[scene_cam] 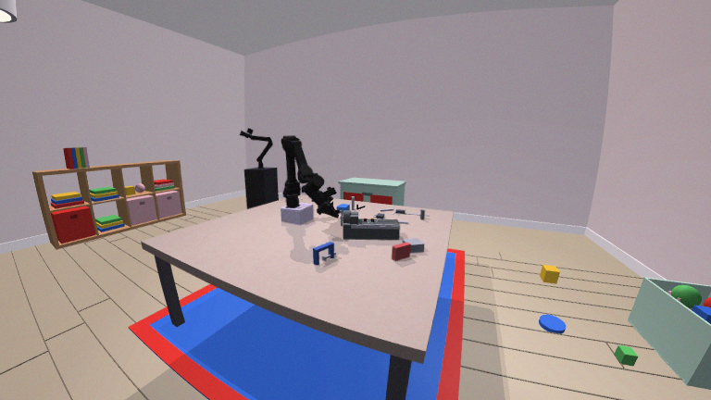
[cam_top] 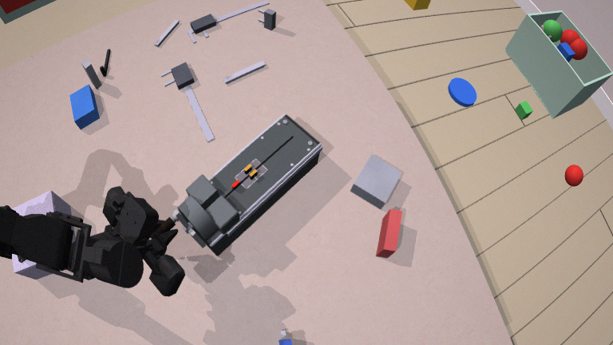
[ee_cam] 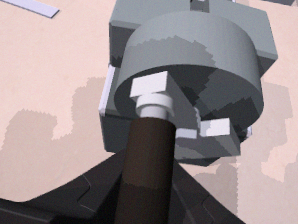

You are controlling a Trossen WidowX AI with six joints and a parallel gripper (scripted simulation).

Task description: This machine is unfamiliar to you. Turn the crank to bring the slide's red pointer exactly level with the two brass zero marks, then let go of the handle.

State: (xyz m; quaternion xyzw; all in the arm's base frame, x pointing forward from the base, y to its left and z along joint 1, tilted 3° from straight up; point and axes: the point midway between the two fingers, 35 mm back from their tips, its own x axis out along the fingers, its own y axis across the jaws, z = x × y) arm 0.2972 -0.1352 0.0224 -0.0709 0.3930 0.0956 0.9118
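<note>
My gripper tip is 30 mm below the dark brown crank handle and 20 mm past it. Round my gripper tip: red pointer (130 mm ahead, 10 mm to the left, 10 mm below); red block (320 mm ahead, 180 mm to the right, 60 mm below); grey block (360 mm ahead, 80 mm to the right, 70 mm below).
</note>
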